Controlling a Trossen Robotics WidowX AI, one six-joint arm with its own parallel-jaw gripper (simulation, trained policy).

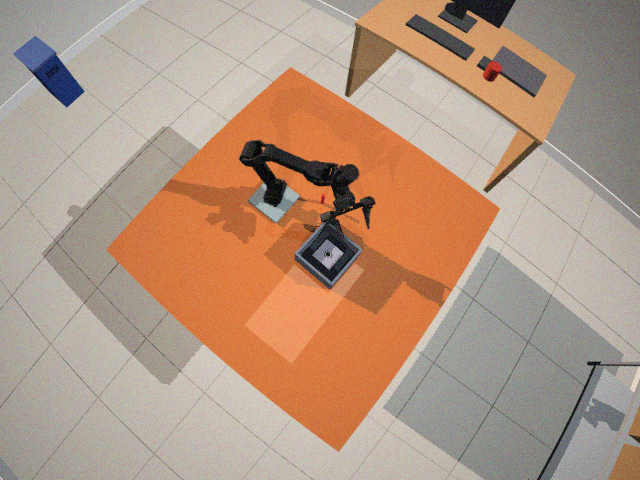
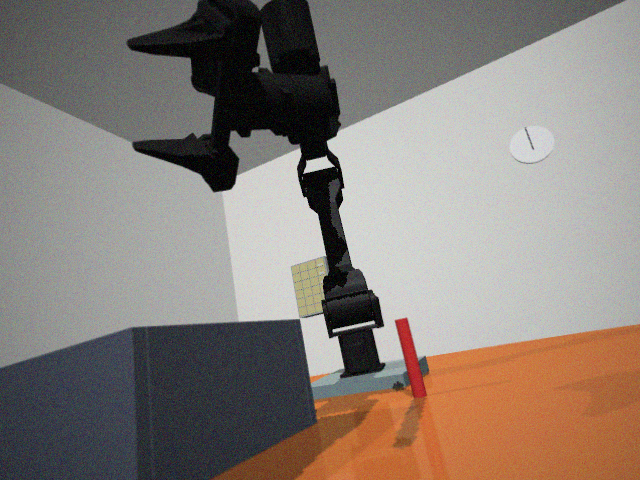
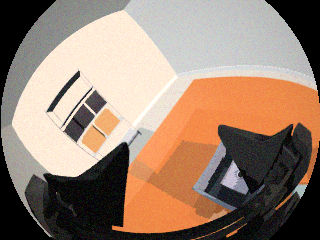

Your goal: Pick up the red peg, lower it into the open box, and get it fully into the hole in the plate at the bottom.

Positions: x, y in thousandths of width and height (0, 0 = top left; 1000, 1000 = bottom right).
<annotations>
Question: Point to a box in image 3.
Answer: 652, 769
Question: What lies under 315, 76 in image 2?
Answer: My gripper.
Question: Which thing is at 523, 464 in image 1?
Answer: My gripper.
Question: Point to a box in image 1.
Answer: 549, 522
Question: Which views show the box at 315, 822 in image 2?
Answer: Image 1, image 2 and image 3: all of them.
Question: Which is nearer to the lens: the red peg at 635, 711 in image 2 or the box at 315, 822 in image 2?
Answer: The box.
</annotations>
